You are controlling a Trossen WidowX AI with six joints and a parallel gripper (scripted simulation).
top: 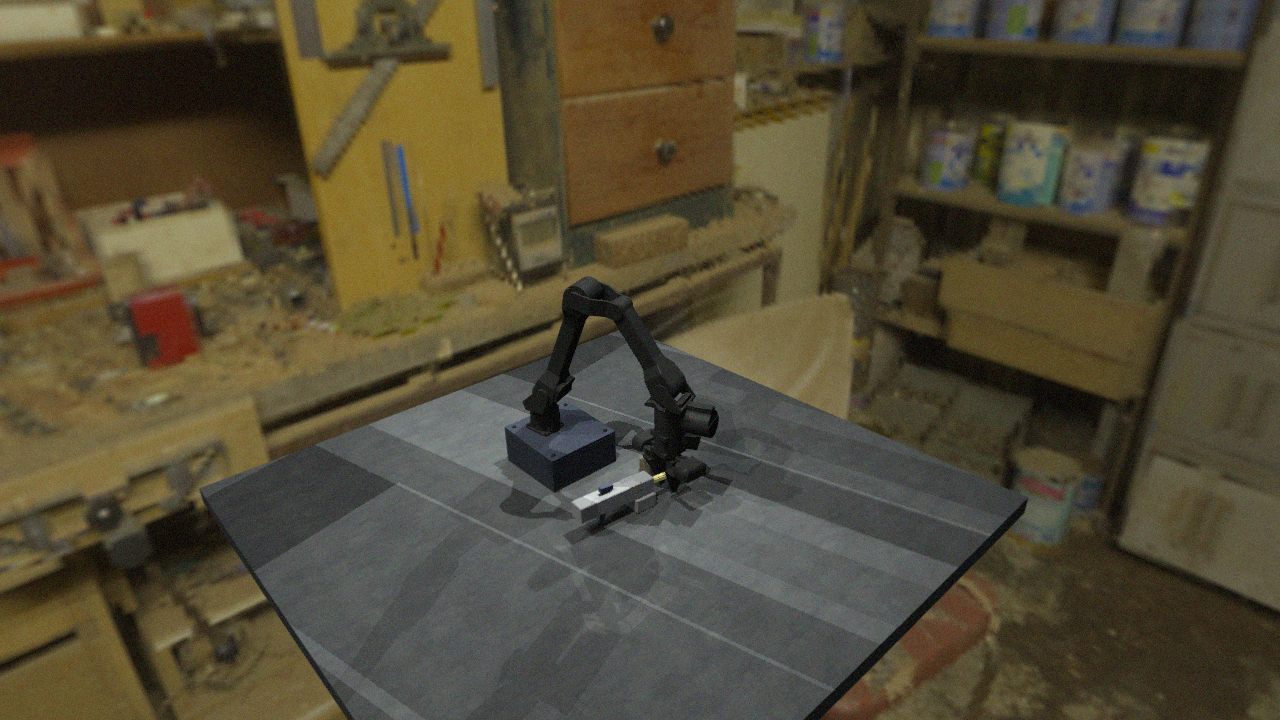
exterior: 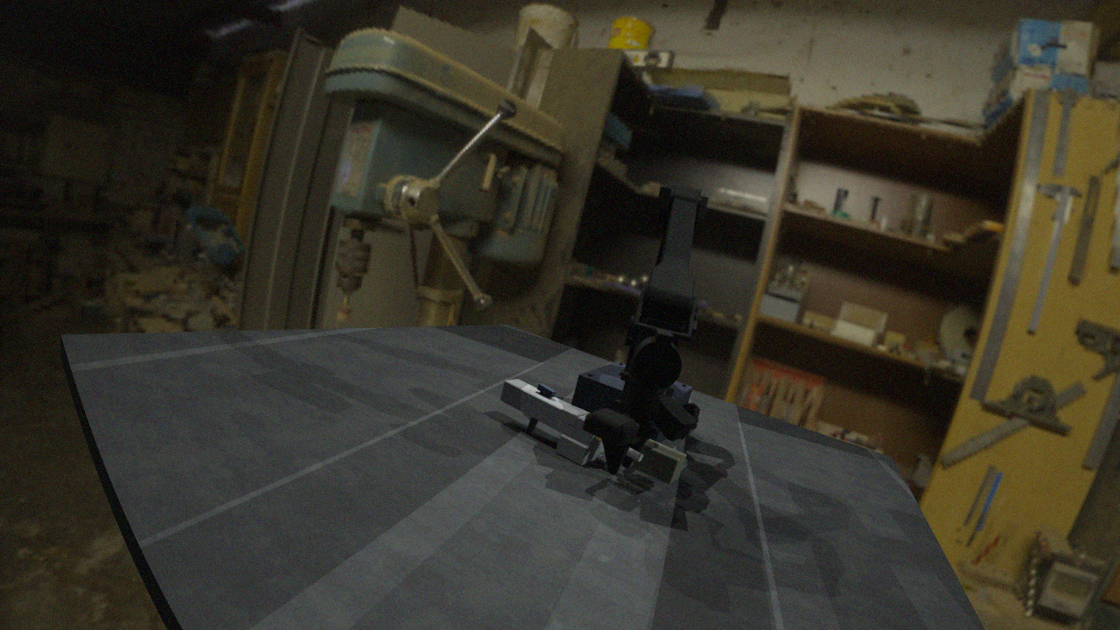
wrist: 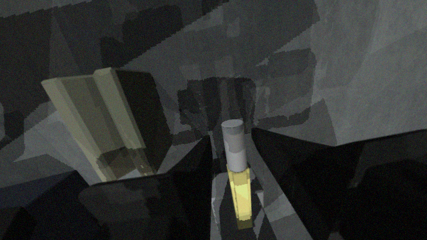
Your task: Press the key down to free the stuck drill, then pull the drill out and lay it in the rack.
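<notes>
The drill is 10 mm behind my gripper tip, 40 mm to the right of it and 40 mm above it. The rest, counted from my gripper tip: small dark key: 50 mm behind, 160 mm to the right, 40 mm above; rack: 70 mm behind, 50 mm to the left, 10 mm above.
</notes>
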